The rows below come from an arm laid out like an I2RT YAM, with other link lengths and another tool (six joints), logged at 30 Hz.
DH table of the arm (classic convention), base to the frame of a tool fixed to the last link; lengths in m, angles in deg. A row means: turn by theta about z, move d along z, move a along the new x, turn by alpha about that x. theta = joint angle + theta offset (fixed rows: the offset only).
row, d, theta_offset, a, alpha
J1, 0.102, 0, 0.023, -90
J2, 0, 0, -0.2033, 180
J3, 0, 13.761, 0.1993, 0
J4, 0.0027, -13.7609, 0.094, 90
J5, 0.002, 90, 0, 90
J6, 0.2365, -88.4, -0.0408, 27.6
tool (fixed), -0.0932, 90, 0, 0
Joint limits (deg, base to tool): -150..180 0..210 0..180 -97..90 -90..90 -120..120
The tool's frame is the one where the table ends.
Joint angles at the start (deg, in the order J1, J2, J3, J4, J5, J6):
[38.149, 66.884, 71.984, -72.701, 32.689, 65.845]
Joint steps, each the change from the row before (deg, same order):
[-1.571, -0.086, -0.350, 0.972, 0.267, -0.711]
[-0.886, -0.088, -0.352, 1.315, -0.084, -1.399]
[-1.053, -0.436, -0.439, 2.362, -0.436, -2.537]
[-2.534, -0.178, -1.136, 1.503, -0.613, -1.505]
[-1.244, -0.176, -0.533, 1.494, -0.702, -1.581]
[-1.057, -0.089, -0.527, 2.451, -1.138, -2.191]
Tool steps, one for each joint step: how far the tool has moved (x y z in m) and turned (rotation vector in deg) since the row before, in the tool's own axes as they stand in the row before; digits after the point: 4 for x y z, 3 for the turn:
[0.0028, -0.0047, 0.0023, 1.061, 0.516, 0.450]
[0.0002, -0.0033, 0.0029, 0.311, -0.293, -0.328]
[-0.0023, -0.0055, 0.0047, 0.368, -1.318, -0.715]
[0.0068, -0.0038, 0.0033, 0.431, 0.903, 0.565]
[0.0010, -0.0030, 0.0033, 0.054, -0.405, -0.082]
[-0.0023, -0.0037, 0.0058, -0.060, -1.403, -0.390]

